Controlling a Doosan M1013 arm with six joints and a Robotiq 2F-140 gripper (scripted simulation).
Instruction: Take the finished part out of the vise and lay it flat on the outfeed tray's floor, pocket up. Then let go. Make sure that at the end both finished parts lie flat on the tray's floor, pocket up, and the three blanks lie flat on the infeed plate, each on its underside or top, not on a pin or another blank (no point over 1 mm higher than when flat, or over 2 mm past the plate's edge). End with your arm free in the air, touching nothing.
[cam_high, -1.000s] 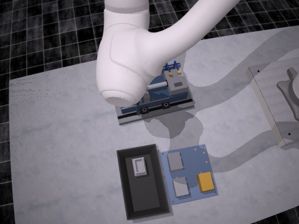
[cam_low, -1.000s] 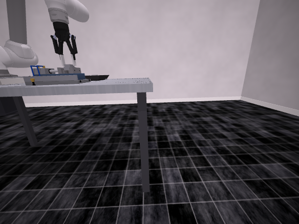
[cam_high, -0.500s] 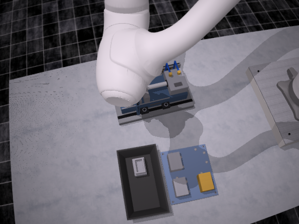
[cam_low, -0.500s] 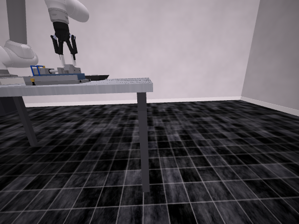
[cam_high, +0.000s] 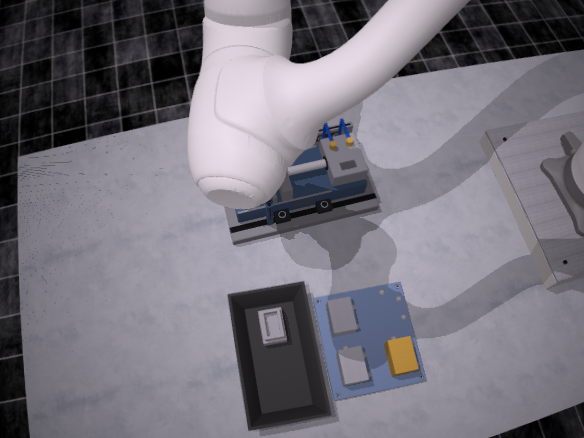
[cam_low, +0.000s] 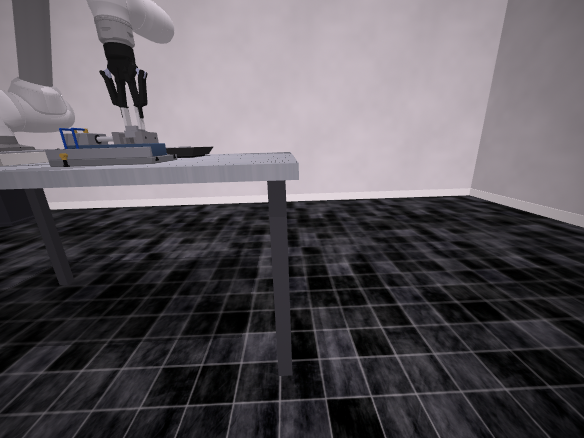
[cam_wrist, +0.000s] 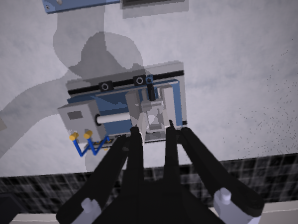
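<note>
Right now my hand is 70 mm past the blue vise and 100 mm above it. Also, from my hand: yellow block 140 mm behind, 390 mm to the left, 110 mm below; blue plate 100 mm behind, 340 mm to the left, 130 mm below.
</note>
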